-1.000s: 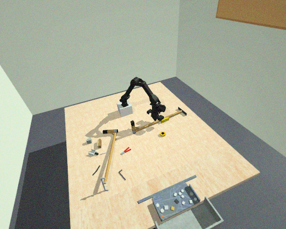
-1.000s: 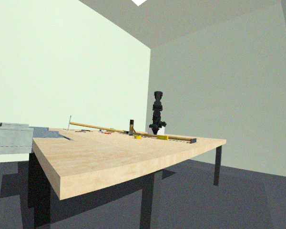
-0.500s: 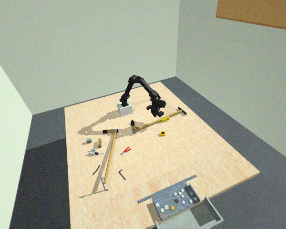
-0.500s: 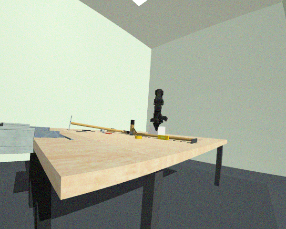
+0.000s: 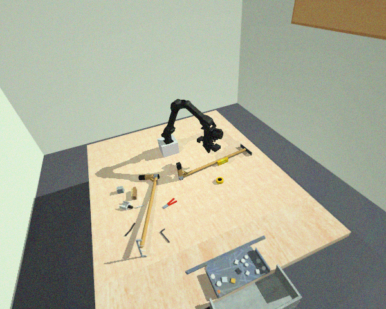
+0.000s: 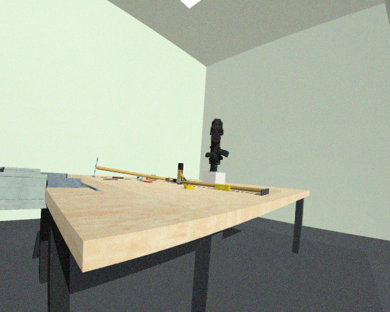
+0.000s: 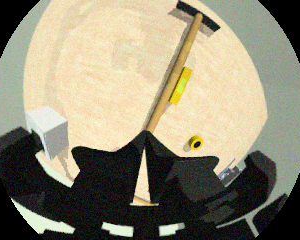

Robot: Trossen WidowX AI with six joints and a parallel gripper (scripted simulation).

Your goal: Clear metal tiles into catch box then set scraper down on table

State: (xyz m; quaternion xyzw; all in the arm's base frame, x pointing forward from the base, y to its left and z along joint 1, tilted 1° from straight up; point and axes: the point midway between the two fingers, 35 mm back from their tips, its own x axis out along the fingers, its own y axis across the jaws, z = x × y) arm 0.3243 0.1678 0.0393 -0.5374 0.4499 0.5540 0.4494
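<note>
The long scraper lies 30 mm ahead of my gripper tip, 30 mm to the left of it and 50 mm below it. From my gripper tip the other things lie so: yellow spirit level: 60 mm ahead, 90 mm to the left, 90 mm below; yellow tape roll: 190 mm ahead, 50 mm to the right, 100 mm below; long wooden-handled tool: 110 mm ahead, 580 mm to the right, 70 mm below.
</note>
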